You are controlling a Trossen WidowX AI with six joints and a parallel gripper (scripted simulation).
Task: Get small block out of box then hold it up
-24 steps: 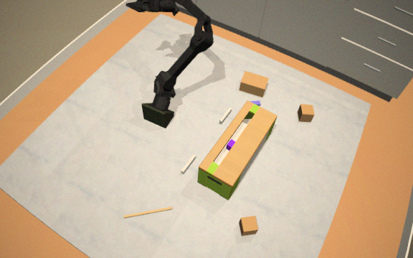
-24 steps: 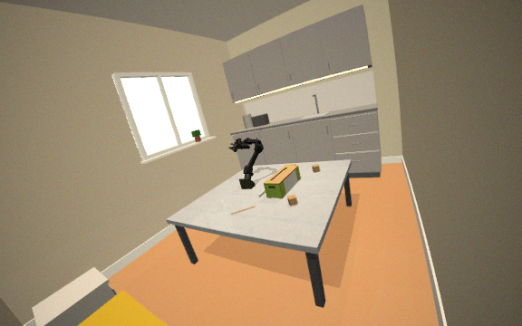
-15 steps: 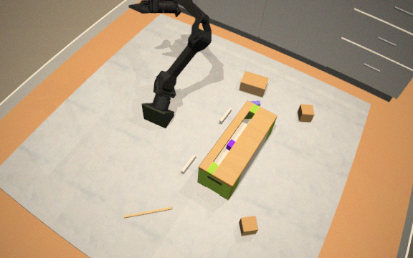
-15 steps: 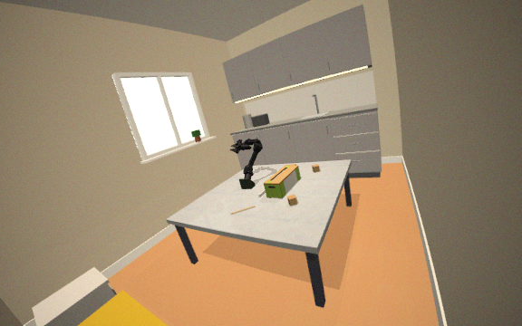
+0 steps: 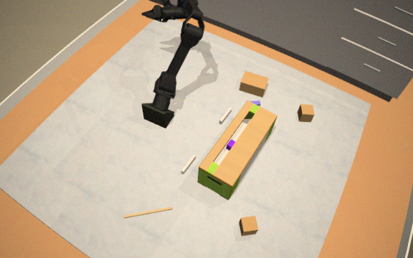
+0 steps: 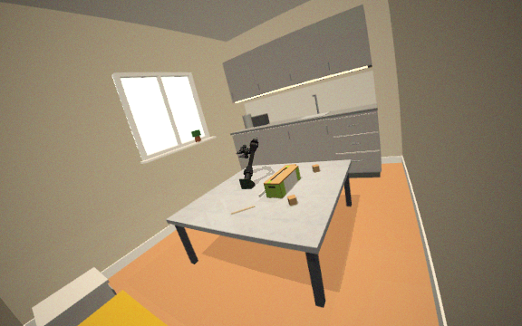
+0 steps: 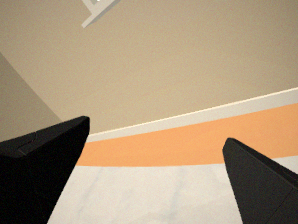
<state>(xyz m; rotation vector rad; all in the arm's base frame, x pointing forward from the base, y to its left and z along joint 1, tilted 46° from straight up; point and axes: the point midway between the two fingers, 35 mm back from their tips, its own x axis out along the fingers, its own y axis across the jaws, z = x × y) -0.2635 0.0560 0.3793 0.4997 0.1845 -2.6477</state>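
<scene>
The long box is 670 mm ahead of my gripper tip, 250 mm to the right of it and 190 mm below it. From my gripper tip the other things lie so: thin wooden stick (570 mm ahead, 670 mm to the right, 250 mm below).
</scene>
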